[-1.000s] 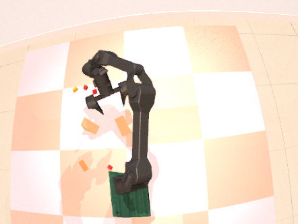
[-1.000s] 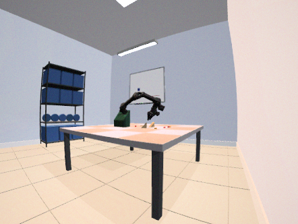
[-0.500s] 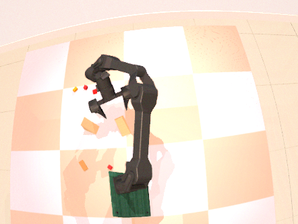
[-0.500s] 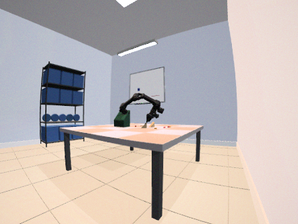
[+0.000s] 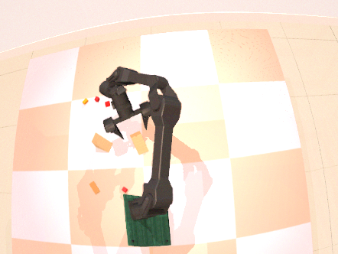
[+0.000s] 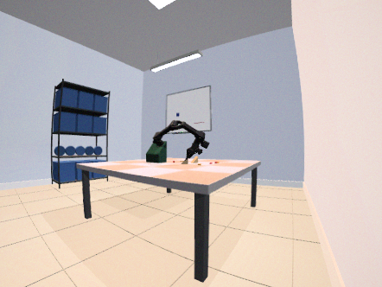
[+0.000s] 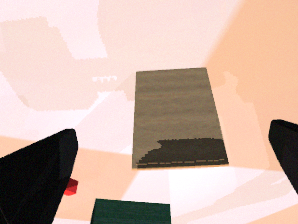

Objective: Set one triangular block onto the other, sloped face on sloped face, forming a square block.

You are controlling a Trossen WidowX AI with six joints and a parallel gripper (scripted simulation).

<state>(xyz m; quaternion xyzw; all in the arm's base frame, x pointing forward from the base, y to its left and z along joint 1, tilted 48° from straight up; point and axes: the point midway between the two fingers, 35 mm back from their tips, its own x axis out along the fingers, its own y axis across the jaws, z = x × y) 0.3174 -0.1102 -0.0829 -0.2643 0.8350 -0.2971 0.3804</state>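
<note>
Now: the triangular block 30 mm below my gripper tip, 20 mm behind it and 10 mm to the right of it.
</note>
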